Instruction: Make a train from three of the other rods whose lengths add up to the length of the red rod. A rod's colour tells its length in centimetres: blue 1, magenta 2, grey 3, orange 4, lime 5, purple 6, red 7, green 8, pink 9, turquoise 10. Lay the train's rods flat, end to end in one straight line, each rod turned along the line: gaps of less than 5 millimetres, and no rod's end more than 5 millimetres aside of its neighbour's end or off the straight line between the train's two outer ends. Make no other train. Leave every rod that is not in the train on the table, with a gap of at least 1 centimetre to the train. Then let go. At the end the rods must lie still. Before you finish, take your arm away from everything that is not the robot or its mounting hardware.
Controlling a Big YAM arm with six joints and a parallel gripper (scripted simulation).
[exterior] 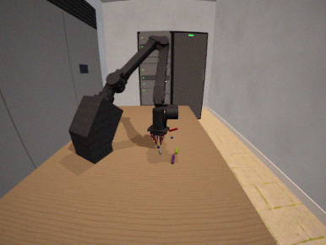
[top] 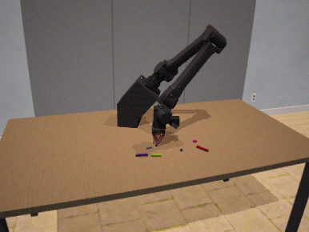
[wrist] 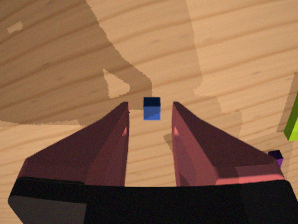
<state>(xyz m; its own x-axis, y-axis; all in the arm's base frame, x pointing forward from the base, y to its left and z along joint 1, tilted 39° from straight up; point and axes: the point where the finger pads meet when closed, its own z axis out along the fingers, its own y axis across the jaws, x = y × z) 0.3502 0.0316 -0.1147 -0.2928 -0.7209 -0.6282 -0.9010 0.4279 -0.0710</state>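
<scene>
Now: hand 5 cm to the left of the grey rod, 2 cm above it and 1 cm short of it. The rest, counted from my hand: magenta rod 22 cm to the left, 2 cm below, 1 cm ahead; then purple rod 11 cm to the right, 7 cm ahead, 2 cm below; then lime rod 10 cm ahead, 4 cm to the right, 2 cm below.
</scene>
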